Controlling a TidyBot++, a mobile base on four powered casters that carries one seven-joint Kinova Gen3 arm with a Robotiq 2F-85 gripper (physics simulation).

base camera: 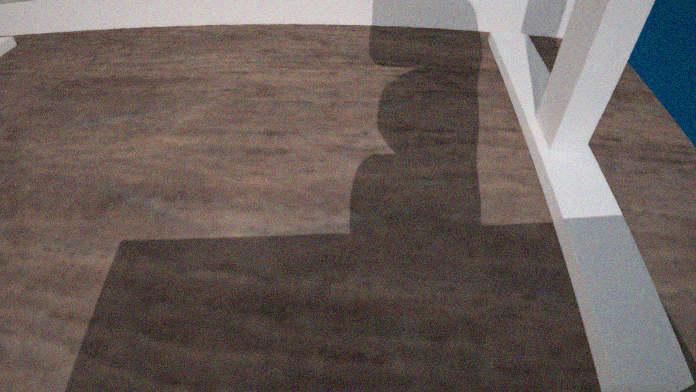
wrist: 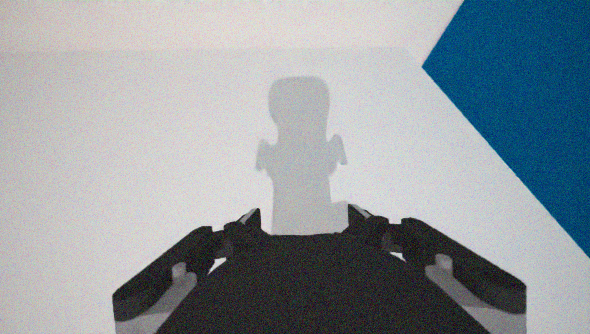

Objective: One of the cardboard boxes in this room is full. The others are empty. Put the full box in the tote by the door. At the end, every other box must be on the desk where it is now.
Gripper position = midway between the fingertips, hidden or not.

In view: the gripper (wrist: 303, 216), a white desk (base camera: 629, 334) and a white wall (wrist: 419, 34).
The white desk is seen too in the wrist view (wrist: 119, 155).
